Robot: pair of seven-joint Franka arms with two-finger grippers.
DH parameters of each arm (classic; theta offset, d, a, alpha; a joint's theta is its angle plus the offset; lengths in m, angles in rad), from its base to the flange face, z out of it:
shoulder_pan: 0 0.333 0 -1.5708
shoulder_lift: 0 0 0 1.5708
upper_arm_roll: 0 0.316 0.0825 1.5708
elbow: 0 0 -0.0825 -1.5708
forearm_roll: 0 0.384 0 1.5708
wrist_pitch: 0 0 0.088 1.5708
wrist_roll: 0 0.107 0 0
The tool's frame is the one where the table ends.
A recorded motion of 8 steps. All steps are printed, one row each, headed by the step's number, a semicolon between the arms.
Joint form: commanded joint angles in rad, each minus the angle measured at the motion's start. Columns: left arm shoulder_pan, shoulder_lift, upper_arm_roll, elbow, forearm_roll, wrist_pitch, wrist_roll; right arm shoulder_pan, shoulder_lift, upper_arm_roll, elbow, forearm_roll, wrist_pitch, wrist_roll.
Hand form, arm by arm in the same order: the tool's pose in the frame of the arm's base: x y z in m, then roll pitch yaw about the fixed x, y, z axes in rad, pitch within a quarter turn. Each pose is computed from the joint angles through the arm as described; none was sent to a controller.
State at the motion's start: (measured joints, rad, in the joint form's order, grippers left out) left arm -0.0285 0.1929 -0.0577 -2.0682 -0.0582 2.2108 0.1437; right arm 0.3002 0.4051 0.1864 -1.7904 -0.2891 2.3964 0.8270
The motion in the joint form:
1: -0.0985 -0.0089 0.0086 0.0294 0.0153 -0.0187 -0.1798; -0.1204 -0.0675 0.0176 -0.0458 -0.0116 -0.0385 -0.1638
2: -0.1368 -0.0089 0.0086 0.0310 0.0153 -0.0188 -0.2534; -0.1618 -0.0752 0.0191 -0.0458 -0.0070 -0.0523 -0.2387
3: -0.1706 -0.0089 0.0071 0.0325 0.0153 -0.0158 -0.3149; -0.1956 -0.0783 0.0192 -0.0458 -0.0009 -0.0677 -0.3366
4: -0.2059 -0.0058 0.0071 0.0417 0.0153 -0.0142 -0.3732; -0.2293 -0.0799 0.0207 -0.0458 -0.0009 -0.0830 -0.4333
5: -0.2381 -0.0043 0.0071 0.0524 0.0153 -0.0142 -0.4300; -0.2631 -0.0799 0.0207 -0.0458 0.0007 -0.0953 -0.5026
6: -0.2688 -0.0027 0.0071 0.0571 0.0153 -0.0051 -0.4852; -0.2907 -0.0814 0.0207 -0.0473 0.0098 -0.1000 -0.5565
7: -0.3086 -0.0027 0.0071 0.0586 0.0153 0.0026 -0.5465; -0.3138 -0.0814 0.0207 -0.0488 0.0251 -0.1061 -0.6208
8: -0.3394 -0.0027 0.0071 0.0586 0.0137 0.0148 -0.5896; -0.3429 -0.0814 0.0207 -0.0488 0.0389 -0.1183 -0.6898
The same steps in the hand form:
1: 0.5698 -0.1023 0.3517 3.0997 0.0327 -0.1145; 0.6094 0.2313 0.3693 3.1072 -0.2531 -0.0998
2: 0.5659 -0.1241 0.3524 3.1020 0.0342 -0.0792; 0.6169 0.2060 0.3729 3.0862 -0.2442 -0.0671
3: 0.5619 -0.1442 0.3533 3.1031 0.0322 -0.0529; 0.6222 0.1843 0.3732 3.0604 -0.2254 -0.0059
4: 0.5591 -0.1646 0.3557 3.1030 0.0269 -0.0298; 0.6266 0.1632 0.3727 3.0337 -0.2040 0.0589
5: 0.5563 -0.1834 0.3596 3.1017 0.0203 -0.0052; 0.6307 0.1413 0.3715 3.0175 -0.1843 0.0927
6: 0.5526 -0.2011 0.3615 3.0986 0.0111 0.0197; 0.6335 0.1238 0.3712 3.0139 -0.1718 0.1127
7: 0.5453 -0.2233 0.3629 3.0957 0.0052 0.0414; 0.6352 0.1091 0.3699 3.0148 -0.1549 0.1430
8: 0.5394 -0.2405 0.3640 3.0896 -0.0032 0.0552; 0.6370 0.0904 0.3686 3.0146 -0.1336 0.1723

